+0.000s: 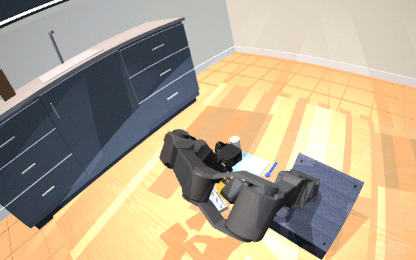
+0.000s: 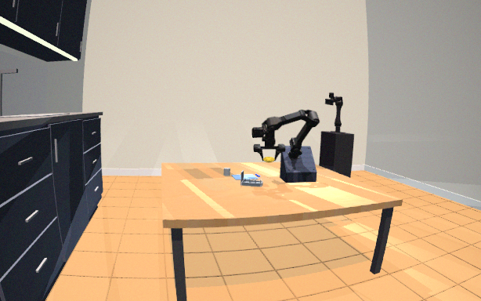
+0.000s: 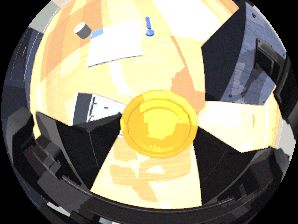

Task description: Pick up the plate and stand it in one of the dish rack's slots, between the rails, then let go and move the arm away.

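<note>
Right now the grey dish rack is 12 cm below my gripper tip, 10 cm ahead of it and 1 cm to the right of it. From my gripper tip the other things lie so: blue spoon 22 cm to the right, 14 cm below, 3 cm behind; then light blue mat 21 cm to the right, 14 cm below, 7 cm ahead; then yellow plate 1 cm above.
</note>
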